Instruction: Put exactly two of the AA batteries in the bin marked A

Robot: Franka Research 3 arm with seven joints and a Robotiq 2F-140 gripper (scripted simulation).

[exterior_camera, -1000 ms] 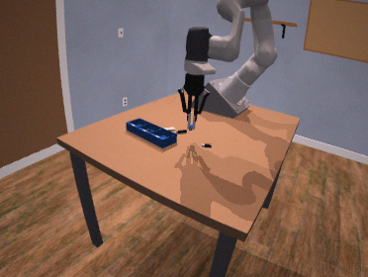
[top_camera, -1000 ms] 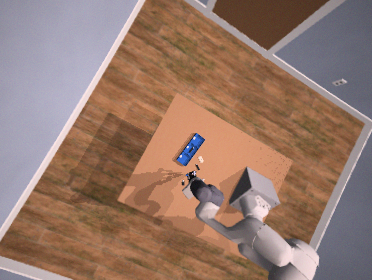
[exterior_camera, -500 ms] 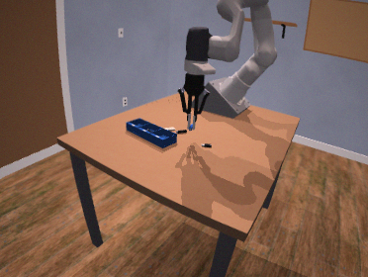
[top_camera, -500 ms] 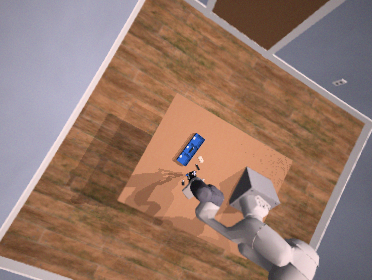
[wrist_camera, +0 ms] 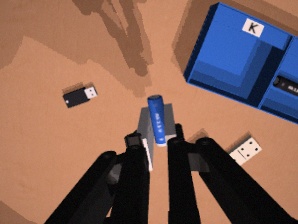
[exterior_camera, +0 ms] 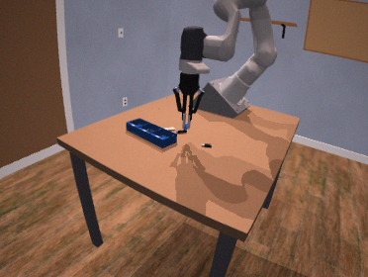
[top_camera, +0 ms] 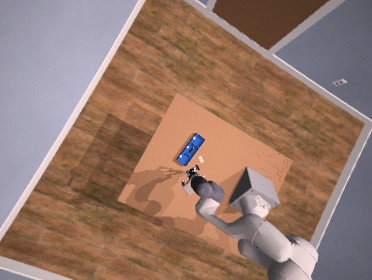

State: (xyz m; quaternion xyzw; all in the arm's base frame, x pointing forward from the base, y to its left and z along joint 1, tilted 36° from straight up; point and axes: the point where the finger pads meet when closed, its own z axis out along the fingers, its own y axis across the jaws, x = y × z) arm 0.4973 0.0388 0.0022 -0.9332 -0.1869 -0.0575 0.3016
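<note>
Right now the blue bin is 6 cm ahead of my hand, 15 cm to the right of it and 8 cm below it. From my hand the other things lie so: blue AA battery (3 cm below); white domino (5 cm behind, 13 cm to the right, 9 cm below); dark AA battery (6 cm behind, 6 cm to the right, 9 cm below).
</note>
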